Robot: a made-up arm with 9 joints. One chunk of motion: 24 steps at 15 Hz.
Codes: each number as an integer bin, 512 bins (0 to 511) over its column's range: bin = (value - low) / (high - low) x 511, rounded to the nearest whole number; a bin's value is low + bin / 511 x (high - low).
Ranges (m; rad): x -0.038..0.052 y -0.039..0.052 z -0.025..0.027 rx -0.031..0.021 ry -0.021..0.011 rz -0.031..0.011
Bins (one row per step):
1: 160 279 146 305 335 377
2: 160 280 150 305 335 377
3: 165 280 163 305 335 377
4: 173 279 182 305 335 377
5: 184 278 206 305 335 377
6: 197 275 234 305 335 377
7: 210 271 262 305 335 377
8: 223 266 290 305 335 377
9: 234 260 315 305 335 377
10: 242 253 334 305 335 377
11: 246 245 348 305 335 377
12: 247 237 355 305 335 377
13: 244 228 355 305 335 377
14: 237 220 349 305 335 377
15: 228 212 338 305 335 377
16: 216 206 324 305 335 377
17: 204 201 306 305 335 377
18: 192 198 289 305 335 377
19: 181 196 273 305 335 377
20: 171 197 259 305 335 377
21: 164 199 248 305 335 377
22: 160 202 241 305 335 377
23: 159 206 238 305 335 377
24: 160 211 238 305 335 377
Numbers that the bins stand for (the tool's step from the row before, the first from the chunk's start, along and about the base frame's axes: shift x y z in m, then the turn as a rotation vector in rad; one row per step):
1: -0.00982 0.01068 -0.01014 0.00004 -0.00002 -0.00001
2: -0.00982 0.01086 -0.00974 0.00004 -0.00002 -0.00001
3: -0.00894 0.01086 -0.00841 0.00004 -0.00002 -0.00001
4: -0.00753 0.01068 -0.00648 0.00004 -0.00002 -0.00001
5: -0.00559 0.01051 -0.00404 0.00004 -0.00002 -0.00001
6: -0.00330 0.00997 -0.00119 0.00004 -0.00002 -0.00001
7: -0.00101 0.00926 0.00166 0.00004 -0.00002 -0.00001
8: 0.00128 0.00837 0.00451 0.00004 -0.00002 -0.00001
9: 0.00321 0.00730 0.00705 0.00004 -0.00002 -0.00001
10: 0.00462 0.00605 0.00899 0.00004 -0.00002 -0.00001
11: 0.00533 0.00463 0.01041 0.00004 -0.00002 -0.00001
12: 0.00550 0.00321 0.01113 0.00004 -0.00002 -0.00001
13: 0.00497 0.00160 0.01113 0.00004 -0.00002 -0.00001
14: 0.00374 0.00018 0.01051 0.00004 -0.00002 -0.00001
15: 0.00216 -0.00125 0.00940 0.00004 -0.00002 -0.00001
16: 0.00004 -0.00232 0.00797 0.00004 -0.00002 -0.00001
17: -0.00207 -0.00321 0.00614 0.00004 -0.00002 -0.00001
18: -0.00418 -0.00374 0.00441 0.00004 -0.00002 -0.00001
19: -0.00612 -0.00410 0.00278 0.00004 -0.00002 -0.00001
20: -0.00788 -0.00392 0.00136 0.00004 -0.00002 -0.00001
21: -0.00912 -0.00356 0.00024 0.00004 -0.00002 -0.00001
22: -0.00982 -0.00303 -0.00048 0.00004 -0.00002 -0.00001
23: -0.01000 -0.00232 -0.00078 0.00004 -0.00002 -0.00001
24: -0.00982 -0.00142 -0.00078 0.00004 -0.00002 -0.00001

